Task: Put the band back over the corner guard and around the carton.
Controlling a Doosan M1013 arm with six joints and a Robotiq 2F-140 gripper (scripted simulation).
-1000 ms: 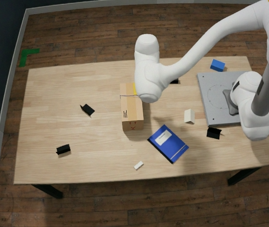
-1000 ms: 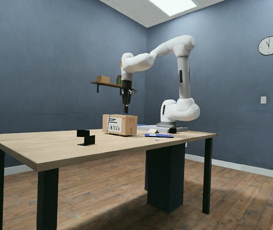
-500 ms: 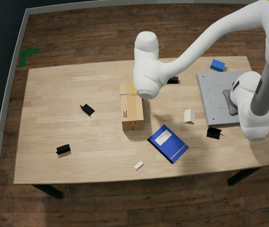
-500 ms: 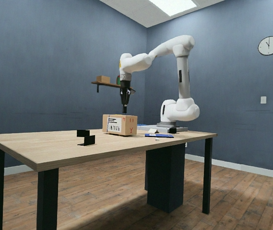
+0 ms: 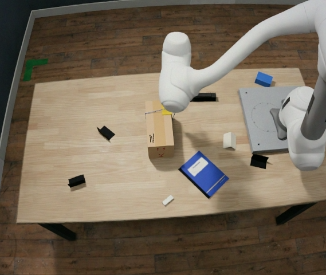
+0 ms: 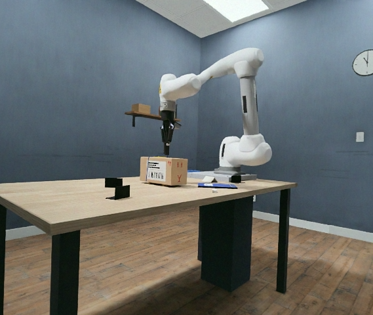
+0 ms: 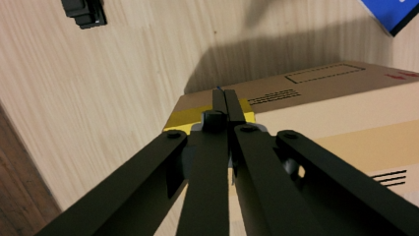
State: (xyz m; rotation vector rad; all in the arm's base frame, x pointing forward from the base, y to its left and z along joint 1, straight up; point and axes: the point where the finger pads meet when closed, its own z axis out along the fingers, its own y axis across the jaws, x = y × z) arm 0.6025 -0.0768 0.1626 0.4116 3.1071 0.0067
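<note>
My hand is 30 mm short of the yellow corner guard, 20 mm to the left of it and 60 mm above it. Also, from my hand: brown carton 80 mm ahead, 60 mm to the left, 110 mm below; blue cube 550 mm behind, 220 mm to the right, 170 mm below; white piece 80 mm ahead, 390 mm to the left, 190 mm below.
</note>
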